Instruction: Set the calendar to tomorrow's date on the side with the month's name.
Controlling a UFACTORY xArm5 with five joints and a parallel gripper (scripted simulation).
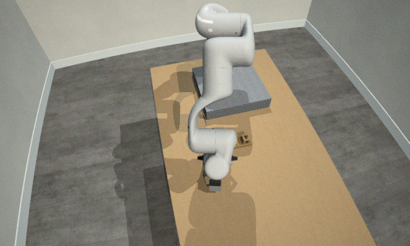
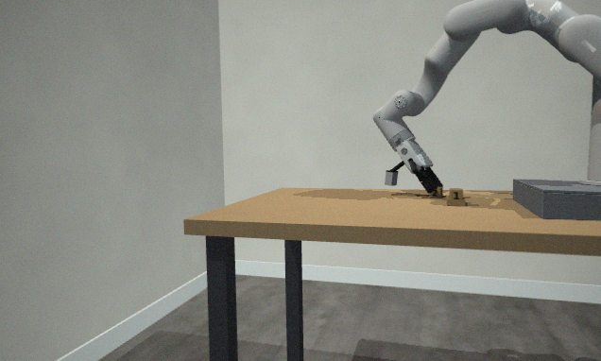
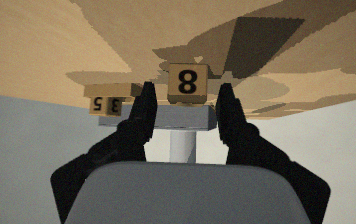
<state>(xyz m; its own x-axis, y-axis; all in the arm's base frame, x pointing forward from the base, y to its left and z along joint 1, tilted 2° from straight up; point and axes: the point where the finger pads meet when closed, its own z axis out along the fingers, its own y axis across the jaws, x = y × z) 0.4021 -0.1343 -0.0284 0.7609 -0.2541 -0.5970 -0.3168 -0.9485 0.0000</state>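
Right now the wooden cube is 10 mm behind my hand and 20 mm below it. Also, from my hand: wooden tray: 50 mm behind, 120 mm to the left, 30 mm below.
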